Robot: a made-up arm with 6 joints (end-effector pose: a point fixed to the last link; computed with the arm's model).
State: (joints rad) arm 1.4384 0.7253 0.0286 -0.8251 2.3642 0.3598
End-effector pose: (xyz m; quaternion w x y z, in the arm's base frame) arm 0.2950 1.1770 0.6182 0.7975 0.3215 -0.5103 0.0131
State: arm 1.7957 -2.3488 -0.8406 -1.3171 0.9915 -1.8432
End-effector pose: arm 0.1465 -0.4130 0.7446 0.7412 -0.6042 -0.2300 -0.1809
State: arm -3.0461 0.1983 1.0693 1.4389 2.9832 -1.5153
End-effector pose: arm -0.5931 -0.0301 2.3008 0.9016 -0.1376 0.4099 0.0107
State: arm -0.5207 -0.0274 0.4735 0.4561 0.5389 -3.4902
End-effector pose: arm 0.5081 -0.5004 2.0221 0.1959 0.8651 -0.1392 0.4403
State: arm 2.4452 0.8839 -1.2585 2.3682 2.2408 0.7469
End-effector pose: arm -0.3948 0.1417 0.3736 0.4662 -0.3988 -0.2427 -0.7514
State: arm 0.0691 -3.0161 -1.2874 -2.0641 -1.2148 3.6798
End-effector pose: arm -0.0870 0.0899 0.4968 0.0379 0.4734 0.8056 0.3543
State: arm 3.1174 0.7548 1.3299 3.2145 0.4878 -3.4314
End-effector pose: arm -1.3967 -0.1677 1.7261 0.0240 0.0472 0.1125 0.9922
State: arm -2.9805 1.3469 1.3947 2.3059 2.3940 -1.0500
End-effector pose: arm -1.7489 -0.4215 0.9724 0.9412 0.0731 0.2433 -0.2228
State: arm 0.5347 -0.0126 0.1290 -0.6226 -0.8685 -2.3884
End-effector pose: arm 0.8243 0.2975 1.5344 0.1439 0.8238 0.4976 -0.2304
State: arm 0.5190 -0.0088 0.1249 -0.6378 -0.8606 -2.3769
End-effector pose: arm 0.8315 0.2881 1.5251 0.1390 0.8273 0.4935 -0.2294
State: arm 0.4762 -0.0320 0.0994 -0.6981 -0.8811 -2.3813
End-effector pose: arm 0.8209 0.2493 1.5131 0.1062 0.8305 0.4914 -0.2397
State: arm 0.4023 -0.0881 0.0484 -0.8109 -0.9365 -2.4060
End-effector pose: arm 0.7835 0.1822 1.4979 0.0405 0.8300 0.4926 -0.2586
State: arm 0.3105 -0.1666 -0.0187 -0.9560 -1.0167 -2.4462
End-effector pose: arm 0.7217 0.1092 1.4800 0.0447 -0.8210 -0.4981 0.2754
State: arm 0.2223 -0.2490 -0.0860 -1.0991 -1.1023 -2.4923
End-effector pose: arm 0.6503 0.0529 1.4622 0.1260 -0.8037 -0.5081 0.2830
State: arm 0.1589 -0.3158 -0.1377 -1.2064 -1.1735 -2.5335
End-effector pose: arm 0.5903 0.0217 1.4490 0.1837 -0.7841 -0.5201 0.2844
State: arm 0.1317 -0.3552 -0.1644 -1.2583 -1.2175 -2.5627
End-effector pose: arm 0.5549 0.0109 1.4443 0.2104 -0.7698 -0.5302 0.2863
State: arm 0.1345 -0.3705 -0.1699 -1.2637 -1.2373 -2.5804
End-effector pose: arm 0.5414 0.0116 1.4475 0.2139 -0.7622 -0.5369 0.2915
